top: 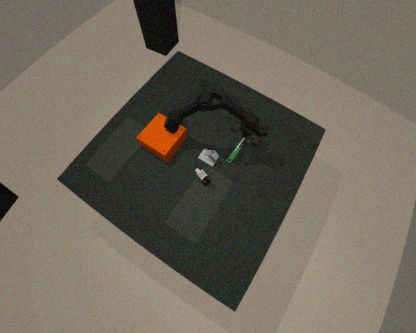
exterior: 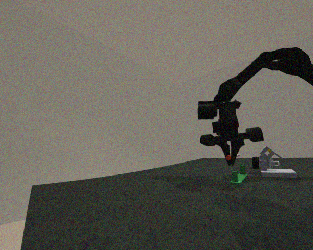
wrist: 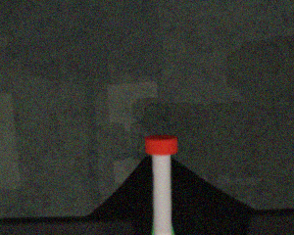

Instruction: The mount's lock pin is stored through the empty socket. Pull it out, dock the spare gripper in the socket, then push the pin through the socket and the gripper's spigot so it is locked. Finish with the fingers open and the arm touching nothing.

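Right now my gripper tip is 110 mm to the left of the green stand, 40 mm above it and 10 mm past it. Round my gripper tip: grey mount (210 mm to the right, 130 mm behind, 10 mm below); then spare gripper (340 mm to the right, 120 mm behind, 40 mm below).
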